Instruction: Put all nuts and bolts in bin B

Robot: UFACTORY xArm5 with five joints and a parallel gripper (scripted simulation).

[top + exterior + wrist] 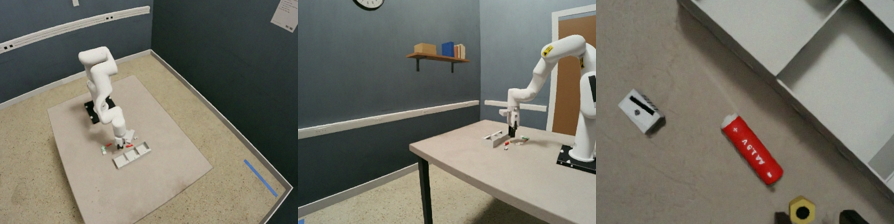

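Now: hand 60 mm above the yellow bit. From my hand the other things lie so: white piece 60 mm below, 60 mm behind, 10 mm to the right; green piece 130 mm to the right, 60 mm below, 40 mm behind; white part 120 mm to the left, 60 mm below, 20 mm behind.
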